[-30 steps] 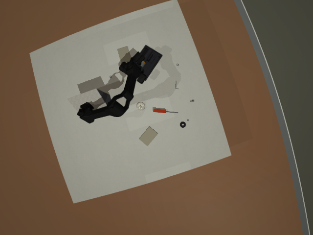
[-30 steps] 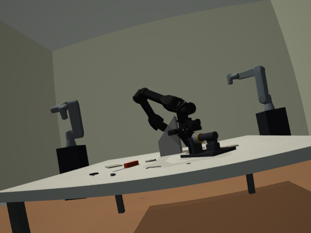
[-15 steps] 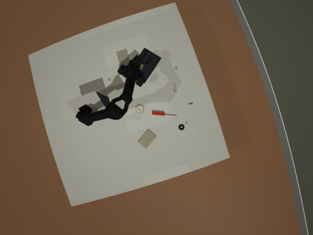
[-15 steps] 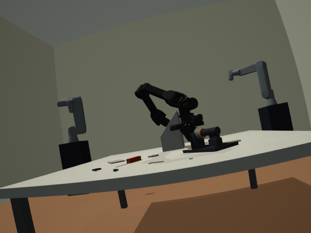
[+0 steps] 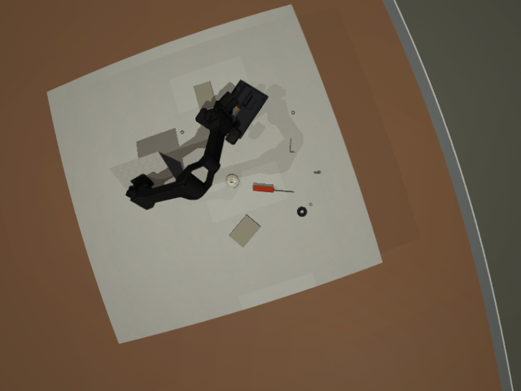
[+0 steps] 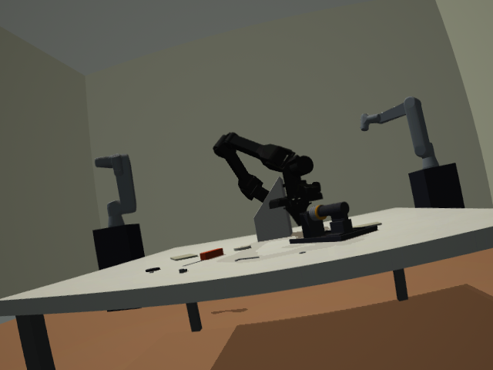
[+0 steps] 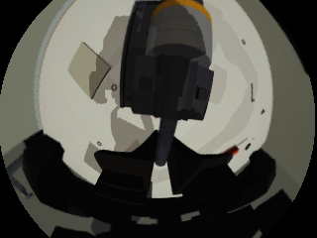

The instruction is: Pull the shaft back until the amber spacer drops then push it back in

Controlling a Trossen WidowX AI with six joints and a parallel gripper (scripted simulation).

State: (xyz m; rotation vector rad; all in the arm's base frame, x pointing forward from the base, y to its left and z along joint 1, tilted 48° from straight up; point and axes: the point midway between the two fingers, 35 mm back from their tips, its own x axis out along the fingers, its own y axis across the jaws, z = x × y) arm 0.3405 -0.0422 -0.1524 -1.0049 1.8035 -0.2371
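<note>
Right now the dark shaft is 4 cm ahead of my gripper tip, 2 cm to the left of it and 3 cm above it. Round my gripper tip: red-handled screwdriver 10 cm ahead, 32 cm to the right, 4 cm below; black fixture plate 12 cm ahead, 8 cm to the left; amber spacer 9 cm ahead, 6 cm to the left, 3 cm above.
</note>
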